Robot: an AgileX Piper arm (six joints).
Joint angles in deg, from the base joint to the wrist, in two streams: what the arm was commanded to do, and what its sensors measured. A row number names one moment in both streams.
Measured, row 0: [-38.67 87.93 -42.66 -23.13 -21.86 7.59]
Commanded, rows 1 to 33: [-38.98 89.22 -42.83 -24.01 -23.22 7.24]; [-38.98 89.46 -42.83 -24.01 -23.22 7.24]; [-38.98 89.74 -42.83 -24.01 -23.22 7.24]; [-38.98 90.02 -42.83 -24.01 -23.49 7.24]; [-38.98 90.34 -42.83 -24.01 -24.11 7.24]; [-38.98 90.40 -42.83 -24.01 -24.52 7.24]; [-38.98 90.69 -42.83 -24.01 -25.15 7.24]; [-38.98 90.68 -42.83 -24.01 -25.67 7.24]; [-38.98 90.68 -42.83 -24.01 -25.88 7.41]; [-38.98 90.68 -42.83 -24.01 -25.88 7.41]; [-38.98 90.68 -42.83 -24.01 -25.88 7.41]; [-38.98 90.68 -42.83 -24.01 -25.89 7.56]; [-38.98 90.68 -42.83 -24.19 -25.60 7.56]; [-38.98 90.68 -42.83 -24.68 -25.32 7.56]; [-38.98 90.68 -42.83 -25.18 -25.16 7.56]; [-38.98 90.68 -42.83 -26.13 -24.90 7.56]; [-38.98 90.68 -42.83 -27.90 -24.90 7.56]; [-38.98 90.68 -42.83 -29.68 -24.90 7.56]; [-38.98 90.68 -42.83 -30.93 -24.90 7.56]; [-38.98 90.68 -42.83 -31.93 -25.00 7.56]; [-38.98 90.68 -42.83 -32.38 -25.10 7.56]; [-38.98 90.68 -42.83 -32.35 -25.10 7.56]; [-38.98 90.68 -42.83 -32.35 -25.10 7.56]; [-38.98 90.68 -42.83 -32.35 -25.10 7.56]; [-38.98 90.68 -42.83 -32.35 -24.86 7.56]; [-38.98 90.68 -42.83 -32.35 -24.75 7.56]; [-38.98 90.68 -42.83 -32.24 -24.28 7.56]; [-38.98 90.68 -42.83 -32.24 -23.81 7.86]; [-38.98 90.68 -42.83 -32.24 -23.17 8.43]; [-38.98 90.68 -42.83 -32.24 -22.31 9.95]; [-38.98 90.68 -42.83 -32.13 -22.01 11.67]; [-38.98 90.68 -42.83 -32.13 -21.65 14.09]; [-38.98 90.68 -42.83 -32.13 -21.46 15.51]
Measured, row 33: [-38.67 90.75 -42.80 -31.50 -24.32 10.05]
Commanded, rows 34 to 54: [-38.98 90.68 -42.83 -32.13 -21.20 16.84]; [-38.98 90.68 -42.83 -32.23 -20.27 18.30]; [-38.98 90.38 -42.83 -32.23 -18.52 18.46]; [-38.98 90.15 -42.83 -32.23 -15.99 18.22]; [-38.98 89.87 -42.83 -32.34 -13.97 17.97]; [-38.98 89.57 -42.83 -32.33 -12.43 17.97]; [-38.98 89.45 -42.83 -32.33 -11.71 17.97]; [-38.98 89.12 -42.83 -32.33 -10.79 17.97]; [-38.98 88.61 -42.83 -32.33 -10.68 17.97]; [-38.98 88.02 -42.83 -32.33 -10.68 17.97]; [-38.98 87.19 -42.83 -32.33 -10.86 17.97]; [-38.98 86.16 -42.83 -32.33 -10.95 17.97]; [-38.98 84.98 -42.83 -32.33 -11.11 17.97]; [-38.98 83.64 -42.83 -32.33 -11.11 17.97]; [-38.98 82.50 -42.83 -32.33 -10.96 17.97]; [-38.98 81.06 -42.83 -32.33 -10.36 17.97]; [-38.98 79.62 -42.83 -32.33 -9.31 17.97]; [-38.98 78.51 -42.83 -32.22 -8.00 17.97]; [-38.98 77.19 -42.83 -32.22 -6.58 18.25]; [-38.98 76.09 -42.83 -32.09 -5.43 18.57]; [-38.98 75.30 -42.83 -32.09 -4.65 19.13]
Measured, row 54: [-38.67 80.45 -42.32 -31.67 -5.95 18.55]
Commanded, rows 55 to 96: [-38.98 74.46 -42.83 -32.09 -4.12 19.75]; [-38.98 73.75 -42.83 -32.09 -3.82 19.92]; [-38.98 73.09 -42.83 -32.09 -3.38 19.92]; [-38.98 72.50 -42.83 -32.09 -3.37 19.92]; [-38.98 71.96 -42.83 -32.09 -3.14 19.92]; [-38.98 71.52 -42.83 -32.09 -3.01 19.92]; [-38.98 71.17 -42.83 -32.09 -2.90 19.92]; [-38.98 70.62 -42.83 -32.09 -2.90 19.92]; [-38.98 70.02 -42.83 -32.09 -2.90 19.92]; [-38.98 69.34 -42.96 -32.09 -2.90 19.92]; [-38.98 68.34 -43.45 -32.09 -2.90 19.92]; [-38.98 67.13 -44.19 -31.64 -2.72 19.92]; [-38.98 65.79 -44.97 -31.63 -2.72 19.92]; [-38.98 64.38 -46.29 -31.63 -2.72 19.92]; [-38.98 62.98 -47.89 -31.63 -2.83 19.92]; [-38.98 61.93 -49.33 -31.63 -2.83 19.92]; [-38.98 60.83 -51.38 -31.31 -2.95 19.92]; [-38.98 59.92 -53.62 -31.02 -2.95 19.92]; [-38.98 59.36 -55.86 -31.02 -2.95 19.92]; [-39.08 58.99 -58.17 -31.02 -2.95 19.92]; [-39.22 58.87 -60.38 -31.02 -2.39 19.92]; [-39.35 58.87 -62.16 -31.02 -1.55 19.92]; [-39.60 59.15 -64.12 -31.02 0.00 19.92]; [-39.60 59.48 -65.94 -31.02 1.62 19.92]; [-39.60 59.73 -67.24 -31.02 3.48 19.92]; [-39.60 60.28 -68.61 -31.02 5.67 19.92]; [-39.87 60.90 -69.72 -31.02 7.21 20.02]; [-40.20 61.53 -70.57 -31.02 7.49 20.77]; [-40.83 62.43 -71.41 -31.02 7.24 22.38]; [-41.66 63.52 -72.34 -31.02 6.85 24.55]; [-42.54 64.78 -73.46 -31.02 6.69 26.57]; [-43.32 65.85 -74.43 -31.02 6.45 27.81]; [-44.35 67.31 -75.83 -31.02 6.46 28.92]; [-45.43 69.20 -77.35 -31.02 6.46 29.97]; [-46.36 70.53 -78.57 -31.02 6.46 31.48]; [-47.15 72.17 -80.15 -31.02 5.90 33.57]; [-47.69 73.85 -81.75 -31.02 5.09 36.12]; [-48.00 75.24 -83.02 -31.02 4.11 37.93]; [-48.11 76.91 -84.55 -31.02 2.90 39.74]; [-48.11 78.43 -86.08 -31.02 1.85 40.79]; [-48.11 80.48 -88.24 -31.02 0.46 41.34]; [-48.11 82.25 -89.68 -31.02 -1.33 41.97]
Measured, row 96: [-47.96 78.13 -83.89 -29.39 8.10 38.22]
